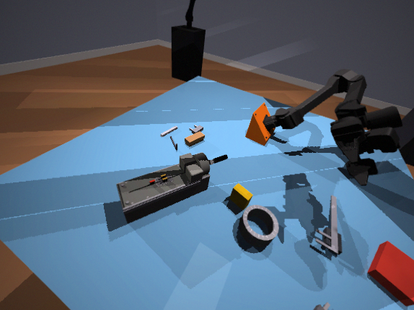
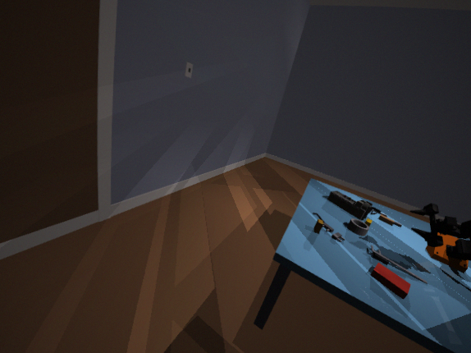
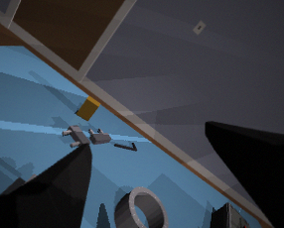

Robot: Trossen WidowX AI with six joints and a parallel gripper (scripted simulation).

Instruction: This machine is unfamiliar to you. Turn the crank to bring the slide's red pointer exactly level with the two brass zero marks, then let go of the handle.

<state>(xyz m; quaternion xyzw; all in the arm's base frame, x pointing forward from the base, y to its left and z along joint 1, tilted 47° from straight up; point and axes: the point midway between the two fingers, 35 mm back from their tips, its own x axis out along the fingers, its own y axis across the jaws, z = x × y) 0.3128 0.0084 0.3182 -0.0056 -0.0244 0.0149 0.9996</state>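
My gripper tip is 2 cm short of the dark crank handle, 33 cm to the left of it and 12 cm above it. Also, from my gripper tip: red block 5 cm ahead, 20 cm to the left, 21 cm below; yellow block 6 cm ahead, 23 cm to the right, 20 cm below; red pointer 18 cm ahead, 48 cm to the right, 15 cm below.
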